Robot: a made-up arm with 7 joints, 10 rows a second.
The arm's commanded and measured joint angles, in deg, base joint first. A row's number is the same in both.
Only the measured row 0 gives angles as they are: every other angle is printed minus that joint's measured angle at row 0.
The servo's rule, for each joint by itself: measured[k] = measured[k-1] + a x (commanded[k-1-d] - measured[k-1]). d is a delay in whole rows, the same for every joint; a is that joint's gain. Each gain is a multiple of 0.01, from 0.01 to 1. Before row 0 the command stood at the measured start. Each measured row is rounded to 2 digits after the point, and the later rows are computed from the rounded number. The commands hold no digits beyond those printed.
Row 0, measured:
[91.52 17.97 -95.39 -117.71 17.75 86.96 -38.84]
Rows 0 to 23, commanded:
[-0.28 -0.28 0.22 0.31 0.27 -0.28 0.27]
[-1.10 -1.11 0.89 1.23 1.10 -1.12 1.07]
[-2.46 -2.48 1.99 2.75 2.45 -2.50 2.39]
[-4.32 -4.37 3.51 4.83 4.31 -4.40 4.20]
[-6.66 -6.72 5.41 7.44 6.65 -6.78 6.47]
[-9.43 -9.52 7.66 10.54 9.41 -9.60 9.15]
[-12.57 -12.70 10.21 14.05 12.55 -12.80 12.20]
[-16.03 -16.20 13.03 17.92 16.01 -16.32 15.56]
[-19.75 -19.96 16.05 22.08 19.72 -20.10 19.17]
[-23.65 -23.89 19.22 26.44 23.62 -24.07 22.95]
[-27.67 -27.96 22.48 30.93 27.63 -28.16 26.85]
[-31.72 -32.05 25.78 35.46 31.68 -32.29 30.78]
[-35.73 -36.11 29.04 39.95 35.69 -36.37 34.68]
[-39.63 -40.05 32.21 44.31 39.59 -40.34 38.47]
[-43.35 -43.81 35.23 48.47 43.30 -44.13 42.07]
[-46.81 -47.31 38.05 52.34 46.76 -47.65 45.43]
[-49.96 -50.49 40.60 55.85 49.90 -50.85 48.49]
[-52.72 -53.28 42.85 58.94 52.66 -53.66 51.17]
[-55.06 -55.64 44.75 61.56 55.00 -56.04 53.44]
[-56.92 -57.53 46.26 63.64 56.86 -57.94 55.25]
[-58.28 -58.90 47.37 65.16 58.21 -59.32 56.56]
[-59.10 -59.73 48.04 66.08 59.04 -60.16 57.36]
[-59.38 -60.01 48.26 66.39 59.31 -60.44 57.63]
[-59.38 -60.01 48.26 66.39 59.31 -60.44 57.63]
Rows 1 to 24, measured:
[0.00 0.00 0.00 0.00 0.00 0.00 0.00]
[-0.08 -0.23 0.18 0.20 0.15 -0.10 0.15]
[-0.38 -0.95 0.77 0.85 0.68 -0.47 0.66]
[-0.98 -2.20 1.78 2.05 1.67 -1.20 1.61]
[-1.95 -3.98 3.22 3.80 3.15 -2.35 3.03]
[-3.32 -6.23 5.04 6.09 5.11 -3.94 4.92]
[-5.09 -8.93 7.21 8.89 7.52 -5.98 7.25]
[-7.26 -12.02 9.70 12.14 10.34 -8.44 9.97]
[-9.80 -15.45 12.46 15.78 13.52 -11.28 13.04]
[-12.69 -19.15 15.44 19.75 16.99 -14.46 16.41]
[-15.87 -23.04 18.58 23.96 20.70 -17.92 20.01]
[-19.29 -27.07 21.82 28.35 24.58 -21.61 23.77]
[-22.89 -31.15 25.11 32.83 28.56 -25.45 27.63]
[-26.61 -35.22 28.37 37.32 32.55 -29.38 31.51]
[-30.39 -39.18 31.56 41.72 36.49 -33.33 35.34]
[-34.15 -42.98 34.61 45.97 40.30 -37.22 39.04]
[-37.82 -46.53 37.47 49.98 43.92 -40.97 42.55]
[-41.34 -49.78 40.07 53.68 47.27 -44.53 45.82]
[-44.64 -52.65 42.38 56.99 50.29 -47.82 48.76]
[-47.66 -55.10 44.35 59.87 52.93 -50.78 51.33]
[-50.35 -57.09 45.94 62.25 55.13 -53.36 53.49]
[-52.65 -58.57 47.13 64.08 56.85 -55.51 55.18]
[-54.52 -59.52 47.89 65.34 58.08 -57.18 56.38]
[-55.93 -59.92 48.20 66.00 58.77 -58.35 57.07]
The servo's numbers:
d 1
a 0.29 0.82 0.83 0.63 0.56 0.36 0.55

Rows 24 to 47, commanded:
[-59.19 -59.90 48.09 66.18 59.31 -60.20 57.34]
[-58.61 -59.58 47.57 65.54 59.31 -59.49 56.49]
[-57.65 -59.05 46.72 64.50 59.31 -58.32 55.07]
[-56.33 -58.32 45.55 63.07 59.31 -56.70 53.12]
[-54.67 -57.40 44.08 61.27 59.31 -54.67 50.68]
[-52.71 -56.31 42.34 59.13 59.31 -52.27 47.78]
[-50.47 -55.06 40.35 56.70 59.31 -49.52 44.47]
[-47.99 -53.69 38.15 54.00 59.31 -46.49 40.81]
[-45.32 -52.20 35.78 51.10 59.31 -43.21 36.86]
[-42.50 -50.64 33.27 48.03 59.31 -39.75 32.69]
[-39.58 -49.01 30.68 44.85 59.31 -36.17 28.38]
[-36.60 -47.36 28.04 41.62 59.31 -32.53 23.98]
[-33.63 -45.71 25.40 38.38 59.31 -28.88 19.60]
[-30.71 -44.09 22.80 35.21 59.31 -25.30 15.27]
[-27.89 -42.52 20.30 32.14 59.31 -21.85 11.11]
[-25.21 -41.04 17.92 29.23 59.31 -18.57 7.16]
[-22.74 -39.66 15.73 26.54 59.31 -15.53 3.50]
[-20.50 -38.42 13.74 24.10 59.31 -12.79 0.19]
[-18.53 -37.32 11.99 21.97 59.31 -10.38 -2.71]
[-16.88 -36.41 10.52 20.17 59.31 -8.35 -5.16]
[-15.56 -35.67 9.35 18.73 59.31 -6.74 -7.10]
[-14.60 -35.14 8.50 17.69 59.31 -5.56 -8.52]
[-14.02 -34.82 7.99 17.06 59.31 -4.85 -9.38]
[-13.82 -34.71 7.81 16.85 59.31 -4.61 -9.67]
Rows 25 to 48, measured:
[-56.93 -59.99 48.25 66.25 59.07 -59.10 57.38]
[-57.59 -59.92 48.12 66.21 59.20 -59.50 57.36]
[-57.89 -59.64 47.66 65.79 59.26 -59.50 56.88]
[-57.82 -59.16 46.88 64.98 59.29 -59.08 55.88]
[-57.39 -58.47 45.78 63.78 59.30 -58.22 54.36]
[-56.60 -57.59 44.37 62.20 59.31 -56.94 52.34]
[-55.47 -56.54 42.69 60.27 59.31 -55.26 49.83]
[-54.02 -55.33 40.75 58.02 59.31 -53.19 46.88]
[-52.27 -53.99 38.59 55.49 59.31 -50.78 43.54]
[-50.25 -52.52 36.26 52.72 59.31 -48.05 39.87]
[-48.00 -50.98 33.78 49.77 59.31 -45.06 35.92]
[-45.56 -49.36 31.21 46.67 59.31 -41.86 31.77]
[-42.96 -47.72 28.58 43.49 59.31 -38.50 27.49]
[-40.25 -46.07 25.94 40.27 59.31 -35.04 23.15]
[-37.48 -44.45 23.33 37.08 59.31 -31.53 18.82]
[-34.70 -42.87 20.82 33.97 59.31 -28.05 14.58]
[-31.95 -41.37 18.41 30.98 59.31 -24.64 10.50]
[-29.28 -39.97 16.19 28.18 59.31 -21.36 6.65]
[-26.73 -38.70 14.16 25.61 59.31 -18.27 3.10]
[-24.35 -37.57 12.36 23.32 59.31 -15.43 -0.10]
[-22.18 -36.62 10.83 21.34 59.31 -12.88 -2.88]
[-20.26 -35.84 9.60 19.70 59.31 -10.67 -5.20]
[-18.62 -35.27 8.69 18.43 59.31 -8.83 -7.03]
[-17.29 -34.90 8.11 17.57 59.31 -7.40 -8.32]

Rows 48 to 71, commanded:
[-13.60 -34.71 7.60 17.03 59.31 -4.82 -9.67]
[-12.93 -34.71 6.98 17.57 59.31 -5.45 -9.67]
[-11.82 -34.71 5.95 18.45 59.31 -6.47 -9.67]
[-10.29 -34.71 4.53 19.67 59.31 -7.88 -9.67]
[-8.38 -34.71 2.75 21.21 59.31 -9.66 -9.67]
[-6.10 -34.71 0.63 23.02 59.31 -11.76 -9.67]
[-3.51 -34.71 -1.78 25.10 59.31 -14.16 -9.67]
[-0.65 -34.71 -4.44 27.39 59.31 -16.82 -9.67]
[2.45 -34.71 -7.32 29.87 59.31 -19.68 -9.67]
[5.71 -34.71 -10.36 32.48 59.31 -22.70 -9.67]
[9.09 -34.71 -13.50 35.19 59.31 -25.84 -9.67]
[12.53 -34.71 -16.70 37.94 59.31 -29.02 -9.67]
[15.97 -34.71 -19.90 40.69 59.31 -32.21 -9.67]
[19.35 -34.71 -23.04 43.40 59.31 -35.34 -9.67]
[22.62 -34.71 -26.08 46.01 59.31 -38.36 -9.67]
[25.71 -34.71 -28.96 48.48 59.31 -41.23 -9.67]
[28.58 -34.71 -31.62 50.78 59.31 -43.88 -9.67]
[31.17 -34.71 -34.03 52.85 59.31 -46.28 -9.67]
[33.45 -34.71 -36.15 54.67 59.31 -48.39 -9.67]
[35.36 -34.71 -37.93 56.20 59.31 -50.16 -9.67]
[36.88 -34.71 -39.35 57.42 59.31 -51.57 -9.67]
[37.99 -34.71 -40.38 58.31 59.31 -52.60 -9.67]
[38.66 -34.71 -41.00 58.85 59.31 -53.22 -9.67]
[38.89 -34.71 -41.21 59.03 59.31 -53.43 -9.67]
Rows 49 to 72, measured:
[-16.28 -34.74 7.86 17.12 59.31 -6.40 -9.06]
[-15.50 -34.72 7.64 17.06 59.31 -5.83 -9.40]
[-14.75 -34.71 7.09 17.38 59.31 -5.69 -9.55]
[-13.90 -34.71 6.14 18.05 59.31 -5.97 -9.62]
[-12.85 -34.71 4.80 19.07 59.31 -6.66 -9.65]
[-11.55 -34.71 3.10 20.42 59.31 -7.74 -9.66]
[-9.97 -34.71 1.05 22.06 59.31 -9.19 -9.67]
[-8.10 -34.71 -1.30 23.98 59.31 -10.98 -9.67]
[-5.94 -34.71 -3.91 26.13 59.31 -13.08 -9.67]
[-3.51 -34.71 -6.74 28.49 59.31 -15.46 -9.67]
[-0.84 -34.71 -9.74 31.00 59.31 -18.07 -9.67]
[2.04 -34.71 -12.86 33.64 59.31 -20.87 -9.67]
[5.08 -34.71 -16.05 36.35 59.31 -23.80 -9.67]
[8.24 -34.71 -19.25 39.08 59.31 -26.83 -9.67]
[11.46 -34.71 -22.40 41.80 59.31 -29.89 -9.67]
[14.70 -34.71 -25.45 44.45 59.31 -32.94 -9.67]
[17.89 -34.71 -28.36 46.99 59.31 -35.92 -9.67]
[20.99 -34.71 -31.07 49.38 59.31 -38.79 -9.67]
[23.94 -34.71 -33.53 51.57 59.31 -41.49 -9.67]
[26.70 -34.71 -35.70 53.52 59.31 -43.97 -9.67]
[29.21 -34.71 -37.55 55.21 59.31 -46.20 -9.67]
[31.43 -34.71 -39.04 56.60 59.31 -48.13 -9.67]
[33.33 -34.71 -40.15 57.68 59.31 -49.74 -9.67]
[34.88 -34.71 -40.86 58.42 59.31 -50.99 -9.67]

